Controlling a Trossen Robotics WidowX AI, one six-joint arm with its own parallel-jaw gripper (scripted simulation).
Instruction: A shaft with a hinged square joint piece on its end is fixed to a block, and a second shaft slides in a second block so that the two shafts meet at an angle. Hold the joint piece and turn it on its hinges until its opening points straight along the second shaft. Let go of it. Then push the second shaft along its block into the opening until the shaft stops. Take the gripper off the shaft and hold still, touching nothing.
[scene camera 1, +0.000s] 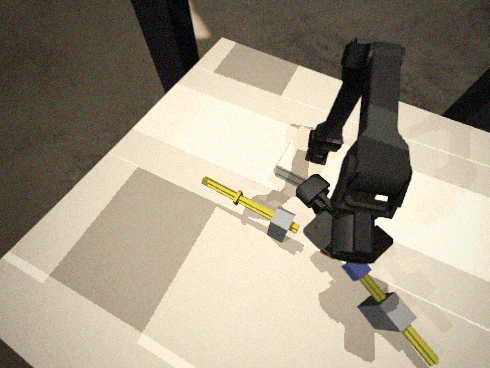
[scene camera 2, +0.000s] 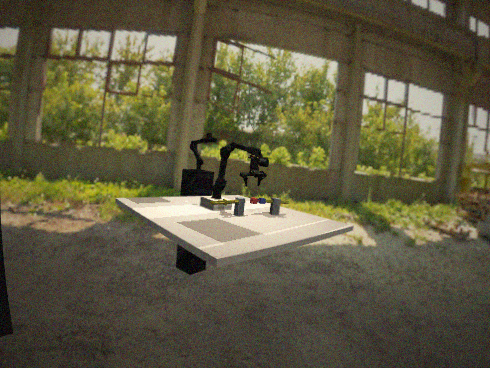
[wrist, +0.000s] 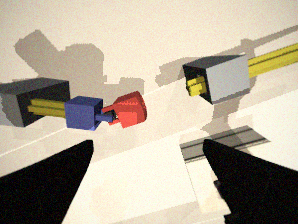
Labels:
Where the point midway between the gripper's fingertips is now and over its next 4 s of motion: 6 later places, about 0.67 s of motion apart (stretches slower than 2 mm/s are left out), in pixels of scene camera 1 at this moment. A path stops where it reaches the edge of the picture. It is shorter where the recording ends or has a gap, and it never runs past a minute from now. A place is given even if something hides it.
My gripper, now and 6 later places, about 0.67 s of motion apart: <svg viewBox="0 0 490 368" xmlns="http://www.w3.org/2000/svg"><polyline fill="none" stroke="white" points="332,227 315,225 305,222 284,217 246,200 221,179 219,181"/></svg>

